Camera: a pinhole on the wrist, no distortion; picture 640 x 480 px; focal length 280.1 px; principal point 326.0 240.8 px. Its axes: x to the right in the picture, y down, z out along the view. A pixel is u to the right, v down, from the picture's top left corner.
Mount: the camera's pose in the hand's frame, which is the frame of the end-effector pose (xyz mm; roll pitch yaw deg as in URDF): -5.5 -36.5 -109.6 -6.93 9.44 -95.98
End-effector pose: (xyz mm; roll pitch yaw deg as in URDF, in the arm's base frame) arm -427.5 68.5 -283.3 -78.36 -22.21 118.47
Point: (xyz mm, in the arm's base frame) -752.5 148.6 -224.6
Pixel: 166 390
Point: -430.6 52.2 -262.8
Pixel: 243 206
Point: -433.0 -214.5 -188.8
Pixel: 410 30
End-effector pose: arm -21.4 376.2 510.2 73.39 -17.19 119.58
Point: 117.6 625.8 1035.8
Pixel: outside the picture
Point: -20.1 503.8 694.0
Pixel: 37 418
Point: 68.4 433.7 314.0
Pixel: 561 162
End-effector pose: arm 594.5 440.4 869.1 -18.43 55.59 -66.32
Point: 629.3 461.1 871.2
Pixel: 73 188
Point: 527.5 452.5 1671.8
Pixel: outside the picture
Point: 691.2 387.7 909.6
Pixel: 180 226
